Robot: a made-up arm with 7 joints. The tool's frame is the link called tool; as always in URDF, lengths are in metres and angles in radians.
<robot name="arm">
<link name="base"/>
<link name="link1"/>
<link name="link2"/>
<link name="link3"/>
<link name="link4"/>
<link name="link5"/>
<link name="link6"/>
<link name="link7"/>
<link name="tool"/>
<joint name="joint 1" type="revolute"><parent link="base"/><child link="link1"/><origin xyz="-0.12 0.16 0.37"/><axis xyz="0 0 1"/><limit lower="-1.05" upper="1.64"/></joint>
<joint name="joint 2" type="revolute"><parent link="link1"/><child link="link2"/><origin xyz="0.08 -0.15 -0.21"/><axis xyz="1 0 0"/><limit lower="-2.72" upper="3.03"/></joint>
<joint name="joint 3" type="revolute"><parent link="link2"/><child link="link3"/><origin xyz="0.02 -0.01 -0.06"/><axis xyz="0 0 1"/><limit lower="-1.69" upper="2.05"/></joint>
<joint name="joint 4" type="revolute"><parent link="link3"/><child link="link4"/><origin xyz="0.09 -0.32 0"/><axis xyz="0 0 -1"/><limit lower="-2.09" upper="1.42"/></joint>
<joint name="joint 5" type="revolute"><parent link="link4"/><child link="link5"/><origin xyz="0 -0.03 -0.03"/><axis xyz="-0.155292 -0.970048 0.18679"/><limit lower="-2.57" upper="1.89"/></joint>
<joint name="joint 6" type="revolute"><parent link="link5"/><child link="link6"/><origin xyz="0.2 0.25 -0.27"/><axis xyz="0.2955 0.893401 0.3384"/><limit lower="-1.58" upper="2.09"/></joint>
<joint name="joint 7" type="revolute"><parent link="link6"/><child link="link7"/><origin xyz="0 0.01 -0.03"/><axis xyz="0 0 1"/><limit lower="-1.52" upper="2.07"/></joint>
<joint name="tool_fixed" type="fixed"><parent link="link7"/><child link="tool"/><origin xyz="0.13 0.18 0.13" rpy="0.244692 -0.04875 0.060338"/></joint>
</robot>
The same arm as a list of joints. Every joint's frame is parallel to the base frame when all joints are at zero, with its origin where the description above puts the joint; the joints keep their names.
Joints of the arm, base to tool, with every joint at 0 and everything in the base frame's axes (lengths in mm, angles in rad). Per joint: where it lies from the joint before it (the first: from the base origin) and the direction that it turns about. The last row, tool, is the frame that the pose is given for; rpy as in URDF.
joint 1: xyz -120.0 160.0 370.0 axis +z
joint 2: xyz 80.0 -150.0 -210.0 axis +x
joint 3: xyz 20.0 -10.0 -60.0 axis +z
joint 4: xyz 90.0 -320.0 0.0 axis -z
joint 5: xyz 0.0 -30.0 -30.0 axis -0.155307 -0.970043 0.186808
joint 6: xyz 200.0 250.0 -270.0 axis 0.2955 0.893401 0.3384
joint 7: xyz 0.0 10.0 -30.0 axis +z
tool: xyz 130.0 180.0 130.0 rpy 0.2447 -0.0488 0.0603
Joint limits (rad, base to tool): -1.0500..1.6400 -2.7200..3.0300 -1.6900..2.0500 -2.0900..1.4200 -2.5700..1.8900 -1.5800..2.0900 -1.5200..2.0700

